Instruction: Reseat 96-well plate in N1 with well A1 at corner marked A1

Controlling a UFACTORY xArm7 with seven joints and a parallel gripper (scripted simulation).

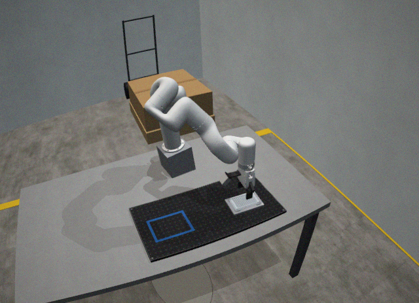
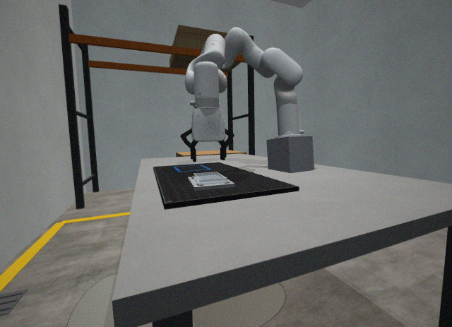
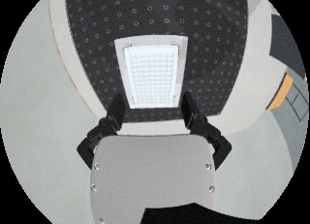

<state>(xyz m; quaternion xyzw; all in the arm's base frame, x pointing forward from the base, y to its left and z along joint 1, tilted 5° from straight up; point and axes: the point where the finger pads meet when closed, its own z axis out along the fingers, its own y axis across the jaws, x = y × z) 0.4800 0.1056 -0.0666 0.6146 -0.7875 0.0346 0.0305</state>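
The white 96-well plate lies 70 mm below my hand. The rest, counted from my hand: plate nest N1: 80 mm below.
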